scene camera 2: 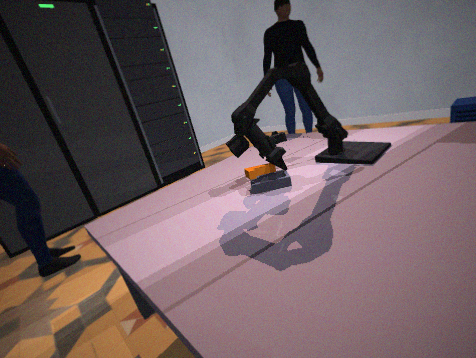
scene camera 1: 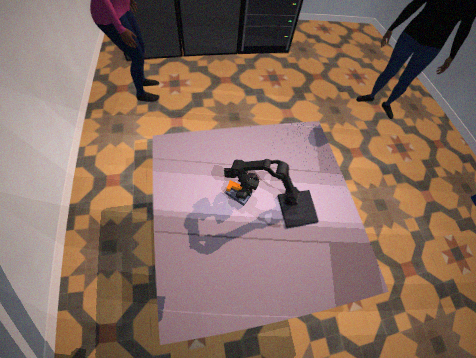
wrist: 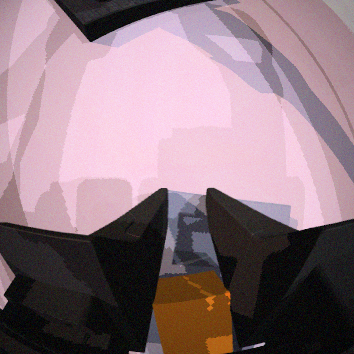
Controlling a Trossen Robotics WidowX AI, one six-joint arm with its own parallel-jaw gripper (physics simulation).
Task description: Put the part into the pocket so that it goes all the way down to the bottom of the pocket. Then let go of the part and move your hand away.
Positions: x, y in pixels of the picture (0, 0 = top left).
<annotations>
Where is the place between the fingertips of my gripper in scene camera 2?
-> At 285, 169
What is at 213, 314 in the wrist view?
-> An orange L-shaped part.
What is my gripper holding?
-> An orange L-shaped part.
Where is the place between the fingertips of my gripper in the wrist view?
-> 186, 195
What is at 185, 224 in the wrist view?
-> A grey pocket block.
</annotations>
